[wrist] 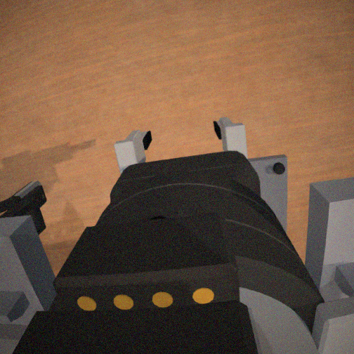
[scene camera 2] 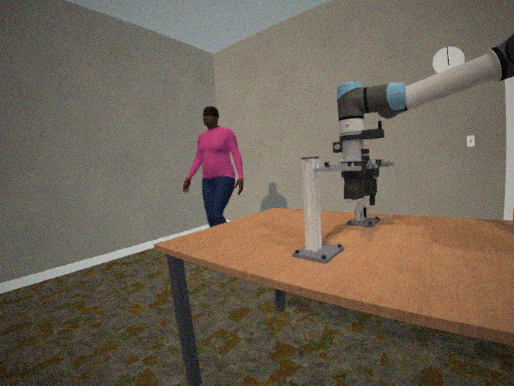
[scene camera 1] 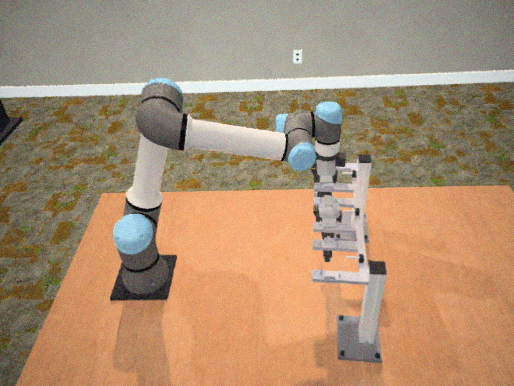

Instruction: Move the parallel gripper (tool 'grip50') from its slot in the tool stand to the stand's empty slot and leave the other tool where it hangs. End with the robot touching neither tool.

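Pixels of known places: end effector, tool point: (scene camera 2: 353,155); arm's base, origin of the base link: (scene camera 1: 146,276).
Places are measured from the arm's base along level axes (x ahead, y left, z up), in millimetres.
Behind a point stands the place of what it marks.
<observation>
The parallel gripper (wrist: 182,131) is attached to the arm's wrist and points down, its two pale fingers with black pads apart and nothing between them. It is in the far slot of the tool stand (scene camera 1: 371,305) @(y -199, x 707, z 165 mm) (scene camera 2: 312,210) @(y 292, x 702, z 137 mm), with fork arms on both sides, also seen in the wrist view at left and right (wrist: 330,220). Whether it rests on them is not clear. The other tool (scene camera 1: 328,212) @(y 24, x 593, z 290 mm) hangs in the middle slot; one of its dark fingers shows at the wrist view's left edge. The near slot, beside the nearest fork arm (scene camera 1: 340,276) @(y -194, x 620, z 271 mm), holds no tool.
The stand's near post rises from a bolted foot plate (scene camera 1: 350,345) @(y -217, x 664, z 0 mm) (scene camera 2: 318,253) @(y 303, x 680, z 1 mm) on the wooden table (scene camera 1: 240,300) @(y -73, x 328, z -12 mm) (scene camera 2: 425,280) @(y 325, x 372, z -11 mm). The arm's base (scene camera 1: 145,275) @(y -54, x 27, z 68 mm) is at the left. A person in a pink top (scene camera 2: 217,152) is beyond the table.
</observation>
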